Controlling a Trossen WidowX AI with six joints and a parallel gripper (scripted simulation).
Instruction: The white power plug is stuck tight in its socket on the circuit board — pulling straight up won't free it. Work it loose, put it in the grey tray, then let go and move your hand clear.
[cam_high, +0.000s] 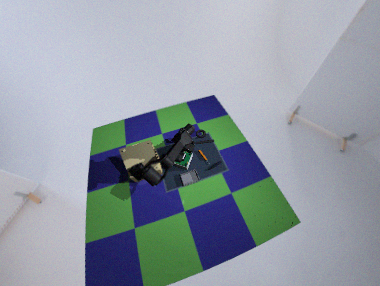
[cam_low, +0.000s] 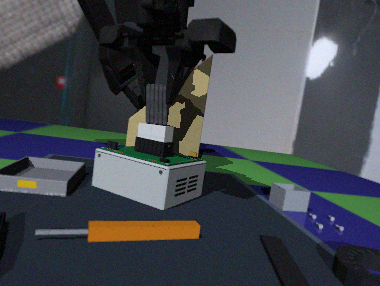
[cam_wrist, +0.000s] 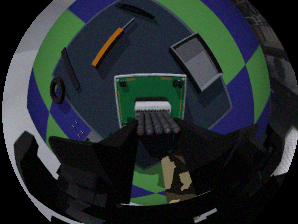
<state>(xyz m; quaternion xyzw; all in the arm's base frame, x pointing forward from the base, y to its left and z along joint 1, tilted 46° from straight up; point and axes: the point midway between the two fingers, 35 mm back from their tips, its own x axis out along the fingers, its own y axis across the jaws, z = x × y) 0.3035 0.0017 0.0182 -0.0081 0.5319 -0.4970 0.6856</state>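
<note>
The white power plug is 30 mm below my gripper tip. Also, from my gripper tip: black bar 220 mm ahead, 100 mm to the left, 120 mm below; then dark mat 50 mm ahead, 120 mm below.
</note>
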